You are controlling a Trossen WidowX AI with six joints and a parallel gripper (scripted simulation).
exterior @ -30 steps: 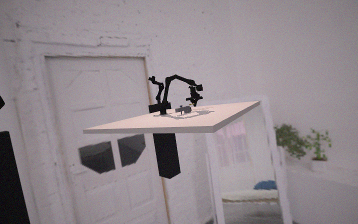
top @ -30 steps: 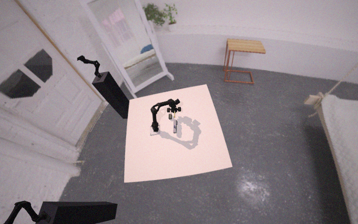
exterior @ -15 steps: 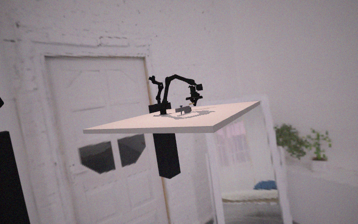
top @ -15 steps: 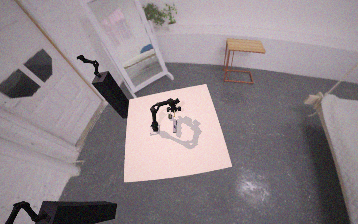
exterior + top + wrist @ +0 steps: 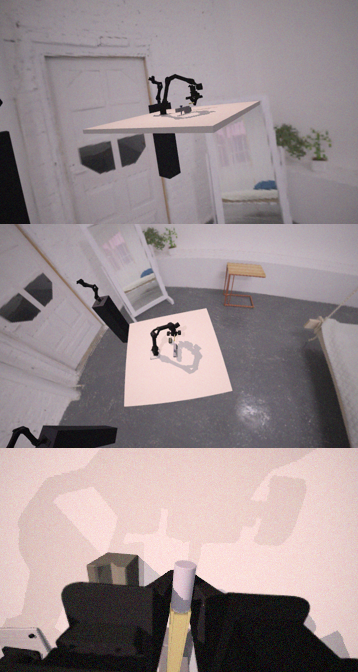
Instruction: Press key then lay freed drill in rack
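Right now my gripper tip is 40 mm to the left of the drill and 30 mm below it. The rest, counted from my gripper tip: blue key 230 mm to the right, 10 mm ahead; then grey stepped rack 70 mm behind, 40 mm to the right, 30 mm below.
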